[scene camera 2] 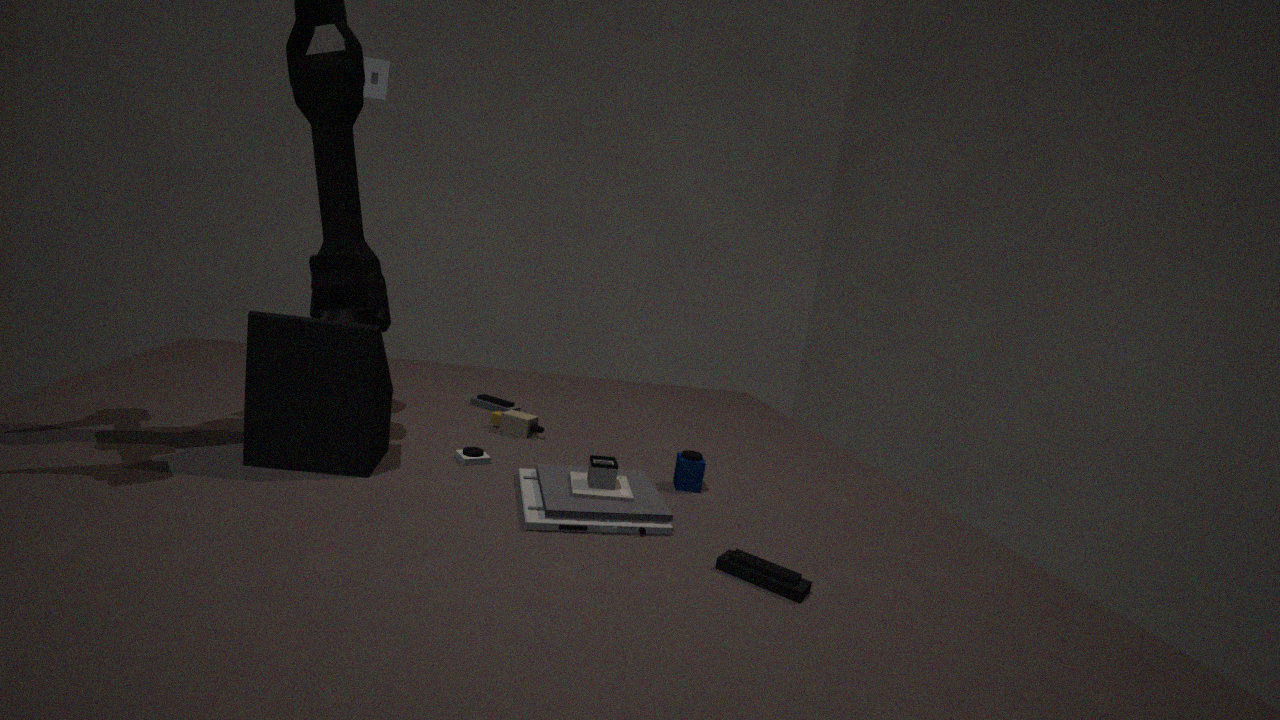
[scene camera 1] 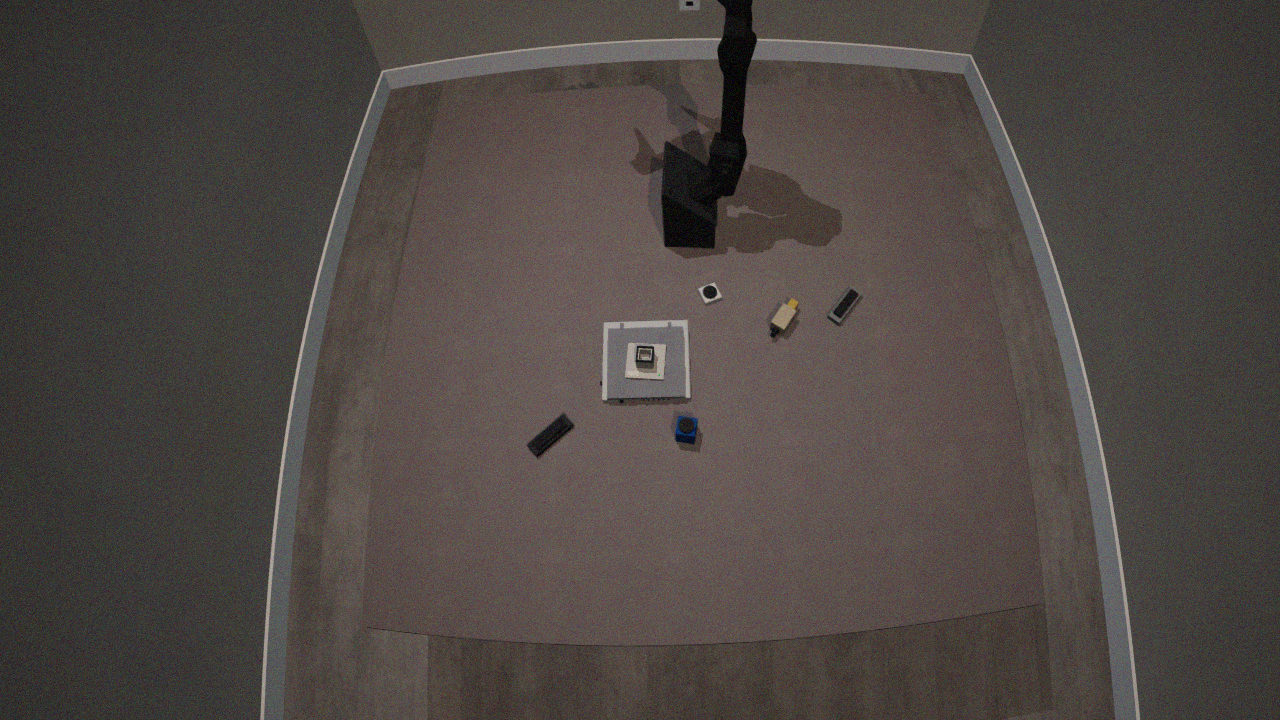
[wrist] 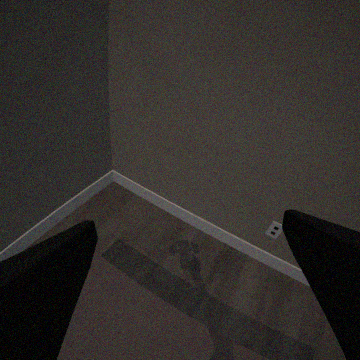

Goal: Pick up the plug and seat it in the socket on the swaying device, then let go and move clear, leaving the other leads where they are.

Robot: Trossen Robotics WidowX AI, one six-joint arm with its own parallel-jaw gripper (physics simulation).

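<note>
The plug, a beige block (scene camera 1: 783, 317) (scene camera 2: 518, 423) with a yellow end and a short black end, lies on the mat right of the device in the scene camera 1 view. The device has a grey plate (scene camera 1: 618, 385) (scene camera 2: 556, 505) over a white base (scene camera 1: 604, 360) (scene camera 2: 529, 501). A square, black-rimmed socket housing (scene camera 1: 644, 363) (scene camera 2: 602, 476) stands upright on its pale tile. My gripper (wrist: 190, 225) is open and empty, facing a wall and room corner. It is out of frame in both scene views, far from the plug.
A blue block (scene camera 1: 686, 429) (scene camera 2: 688, 471), a small white square with a black disc (scene camera 1: 709, 292) (scene camera 2: 472, 453), a black bar (scene camera 1: 550, 435) (scene camera 2: 762, 574) and a grey-and-black bar (scene camera 1: 844, 305) (scene camera 2: 494, 402) lie around the device. The black arm base (scene camera 1: 689, 214) (scene camera 2: 316, 394) stands behind.
</note>
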